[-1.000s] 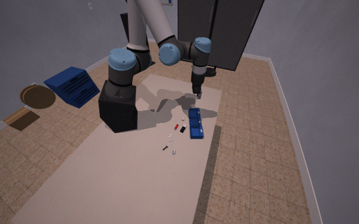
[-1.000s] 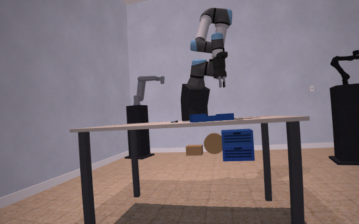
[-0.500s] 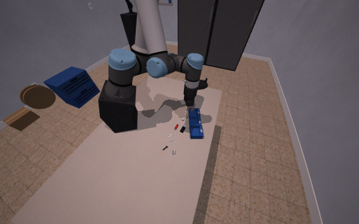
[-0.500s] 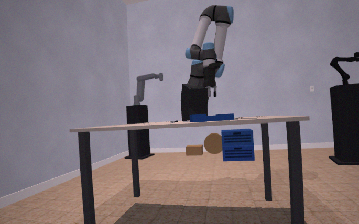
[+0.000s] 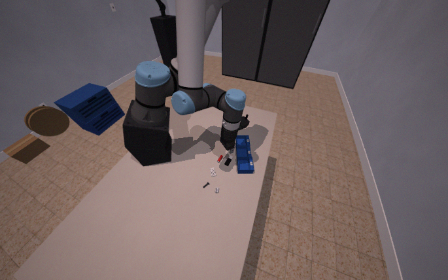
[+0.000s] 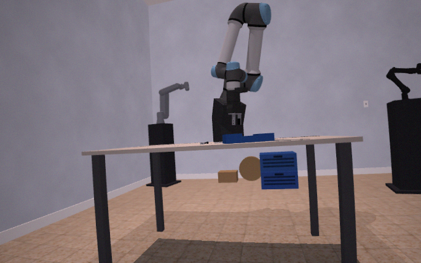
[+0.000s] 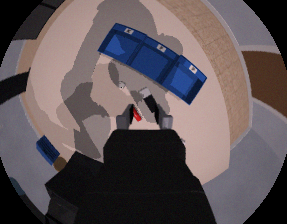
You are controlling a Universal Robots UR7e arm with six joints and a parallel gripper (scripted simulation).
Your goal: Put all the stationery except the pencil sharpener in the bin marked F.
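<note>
Right now my hand is 11 cm above the black block, 1 cm to the left of it and 1 cm short of it. Also, from my hand: tiny white piece (11 cm below, 5 cm to the left, 4 cm behind); blue bin (9 cm below, 8 cm to the left, 6 cm ahead); red item (11 cm below, 4 cm behind, 3 cm to the right).
</note>
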